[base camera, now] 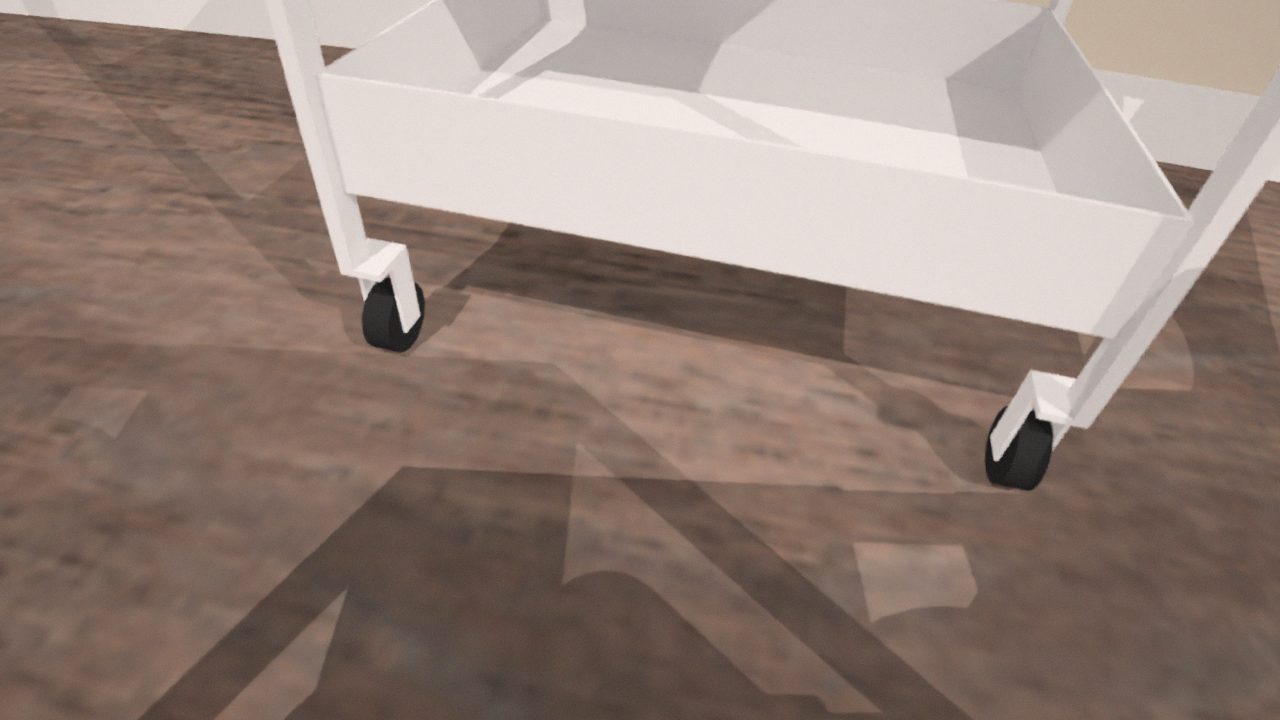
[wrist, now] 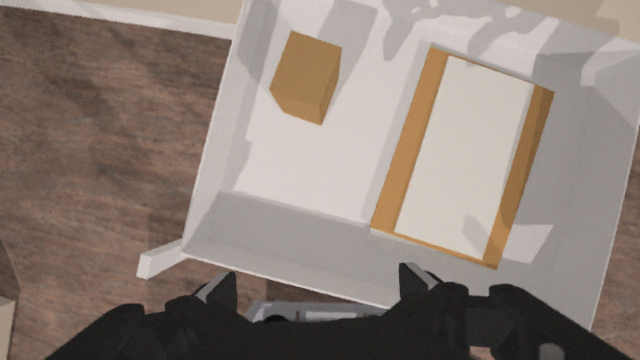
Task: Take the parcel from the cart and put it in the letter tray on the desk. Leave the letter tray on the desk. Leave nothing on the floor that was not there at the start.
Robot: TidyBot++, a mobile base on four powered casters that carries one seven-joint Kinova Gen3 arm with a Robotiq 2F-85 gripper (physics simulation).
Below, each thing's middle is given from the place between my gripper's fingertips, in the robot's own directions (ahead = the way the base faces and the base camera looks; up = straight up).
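Brown cardboard parcel (wrist: 304, 82): my hand 160 mm above it, 160 mm short of it, 20 mm to the right of it.
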